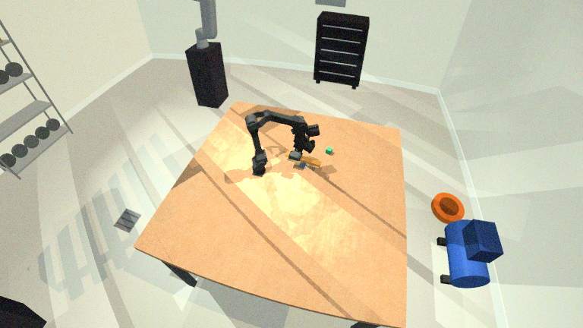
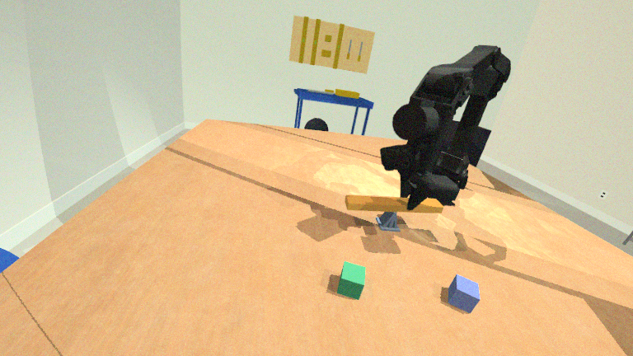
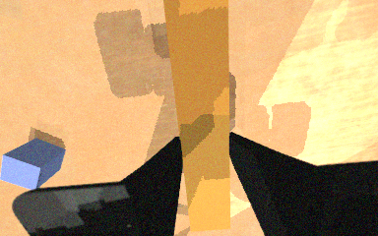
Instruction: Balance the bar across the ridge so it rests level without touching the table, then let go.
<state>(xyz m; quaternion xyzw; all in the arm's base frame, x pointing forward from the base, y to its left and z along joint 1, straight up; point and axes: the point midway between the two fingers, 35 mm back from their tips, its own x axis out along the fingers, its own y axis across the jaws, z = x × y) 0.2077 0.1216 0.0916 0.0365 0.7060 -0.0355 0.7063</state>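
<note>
The yellow bar lies 30 mm ahead of my gripper tip. Round my gripper tip: green cube: 160 mm ahead, 150 mm to the left, 40 mm below; then lilac cube: 20 mm behind, 180 mm to the left, 40 mm below.
</note>
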